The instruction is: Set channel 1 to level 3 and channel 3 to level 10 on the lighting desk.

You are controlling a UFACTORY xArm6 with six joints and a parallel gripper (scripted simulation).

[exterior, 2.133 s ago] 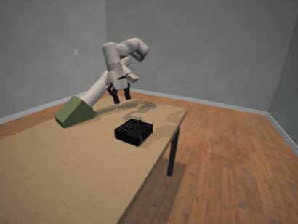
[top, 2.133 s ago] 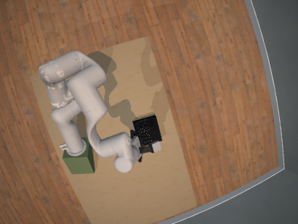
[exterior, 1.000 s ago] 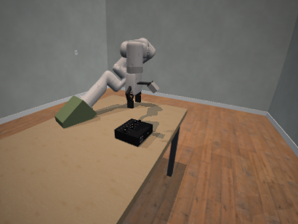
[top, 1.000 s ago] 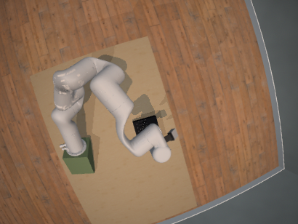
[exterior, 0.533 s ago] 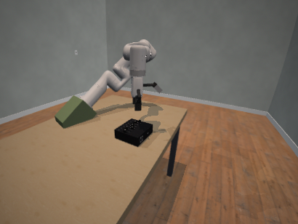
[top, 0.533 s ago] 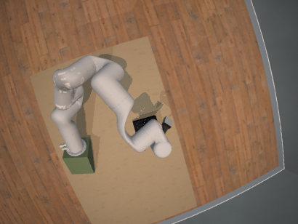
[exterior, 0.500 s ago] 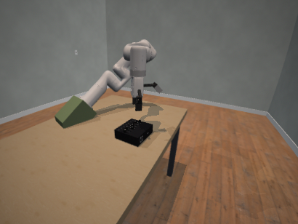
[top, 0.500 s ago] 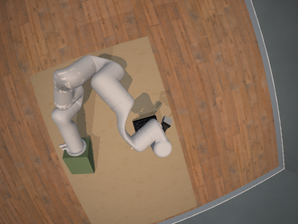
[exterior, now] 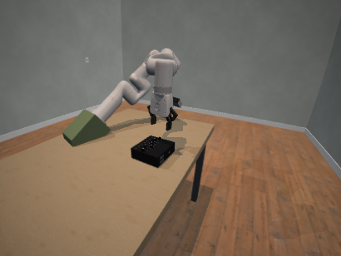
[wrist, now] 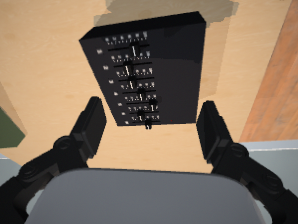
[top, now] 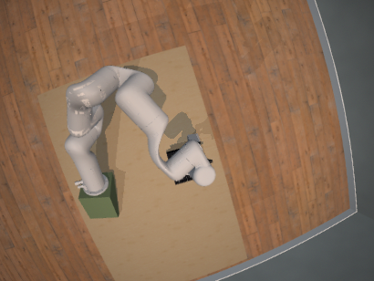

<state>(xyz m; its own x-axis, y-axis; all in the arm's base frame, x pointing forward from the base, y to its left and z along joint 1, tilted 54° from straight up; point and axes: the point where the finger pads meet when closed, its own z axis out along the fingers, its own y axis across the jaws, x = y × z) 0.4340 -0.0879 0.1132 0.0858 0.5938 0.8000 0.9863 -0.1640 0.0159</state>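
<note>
My gripper is now 2 cm past the channel 1 cap, 2 cm to the right of it and 8 cm above it. Also, from my hand: channel 2 fader cap: 3 cm behind, 8 cm below; channel 3 cap: 3 cm behind, 2 cm to the right, 8 cm below.
</note>
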